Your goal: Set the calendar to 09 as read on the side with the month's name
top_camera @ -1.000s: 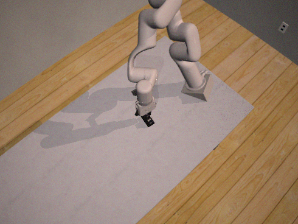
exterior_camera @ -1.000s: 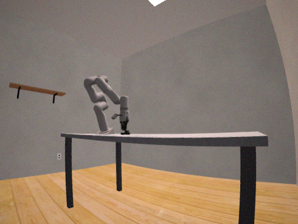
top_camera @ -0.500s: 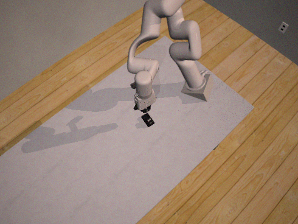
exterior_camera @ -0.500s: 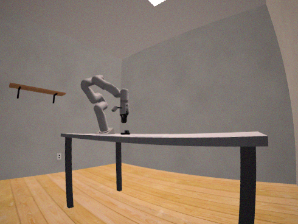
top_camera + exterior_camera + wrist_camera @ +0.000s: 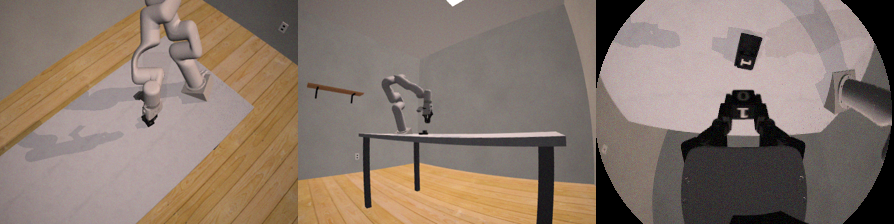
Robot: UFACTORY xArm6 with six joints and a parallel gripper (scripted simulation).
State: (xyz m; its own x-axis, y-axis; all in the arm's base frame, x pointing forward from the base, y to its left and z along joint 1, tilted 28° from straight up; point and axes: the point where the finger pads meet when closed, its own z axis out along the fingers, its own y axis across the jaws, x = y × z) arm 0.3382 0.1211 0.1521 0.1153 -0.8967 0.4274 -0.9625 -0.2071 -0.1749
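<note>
The black cube lies 11 cm below my hand and 3 cm to the right of it. Also, from my hand: black date cube 1 cm below.
</note>
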